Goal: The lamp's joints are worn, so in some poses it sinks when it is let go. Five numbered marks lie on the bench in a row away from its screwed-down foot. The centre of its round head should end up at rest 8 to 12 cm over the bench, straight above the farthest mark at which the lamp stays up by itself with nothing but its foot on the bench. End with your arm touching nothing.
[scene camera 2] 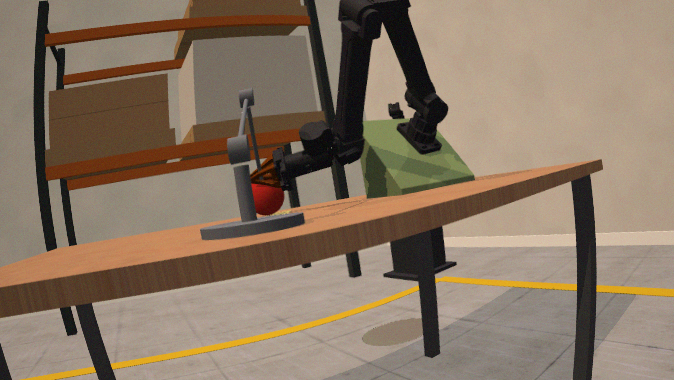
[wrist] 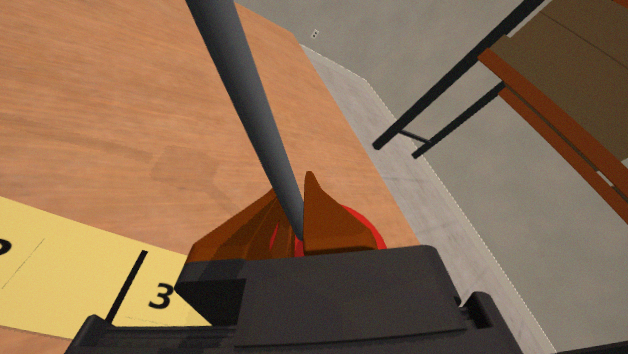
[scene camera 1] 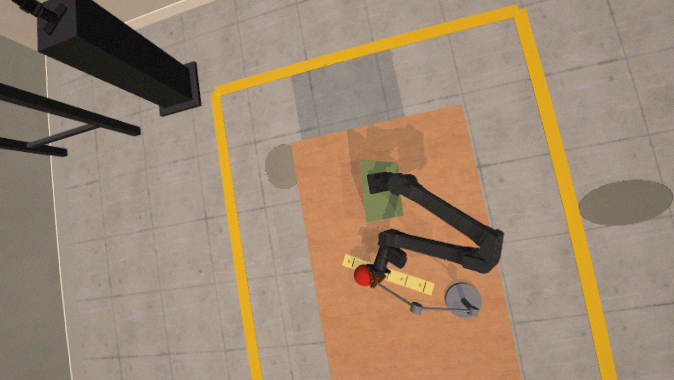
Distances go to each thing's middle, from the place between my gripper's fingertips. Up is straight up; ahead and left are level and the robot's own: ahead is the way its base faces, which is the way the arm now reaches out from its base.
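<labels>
From the yellow numbered strip (scene camera 1: 399,278), my hand is 80 mm to the right, 100 mm above and 20 mm past it. There's a round grey foot (scene camera 2: 249,225) as well, and that foot is 400 mm to the left of my hand, 140 mm ahead of it and 50 mm below it.
</labels>
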